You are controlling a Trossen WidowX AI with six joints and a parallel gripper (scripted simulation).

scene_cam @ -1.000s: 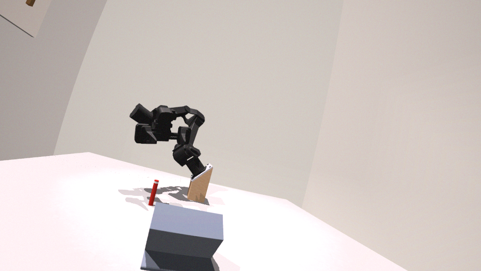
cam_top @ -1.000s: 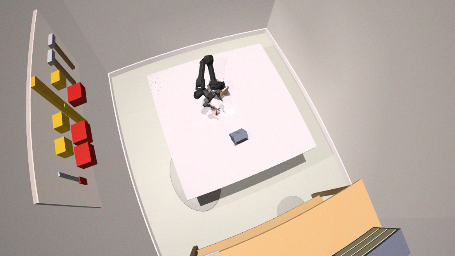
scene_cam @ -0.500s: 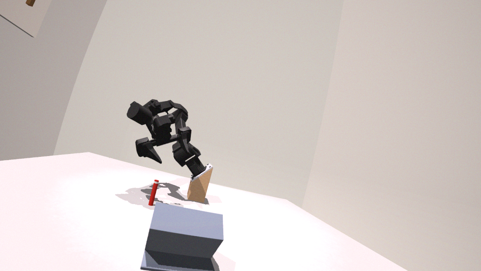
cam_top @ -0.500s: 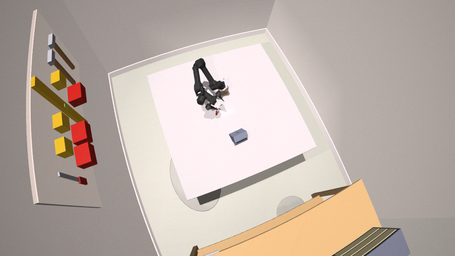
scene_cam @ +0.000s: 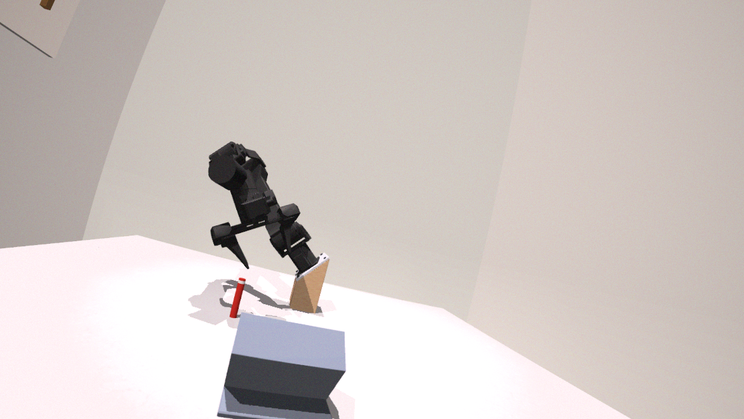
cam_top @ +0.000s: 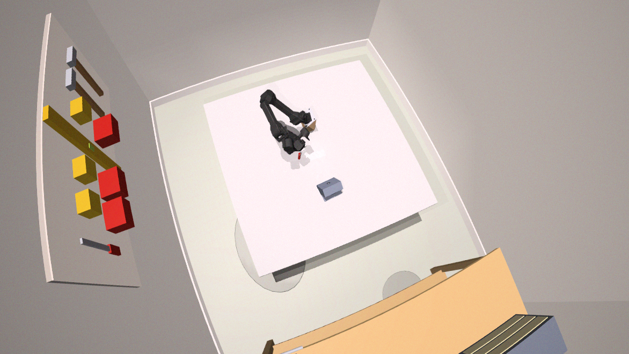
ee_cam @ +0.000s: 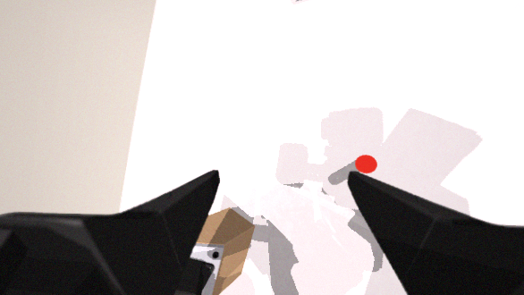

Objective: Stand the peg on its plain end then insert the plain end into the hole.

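Now: gripper tip 30 mm short of the peg, 40 mm to the left of it and 70 mm above it. Also, from my gripper tip: sloped panel: 280 mm ahead, 100 mm to the left, 80 mm below.
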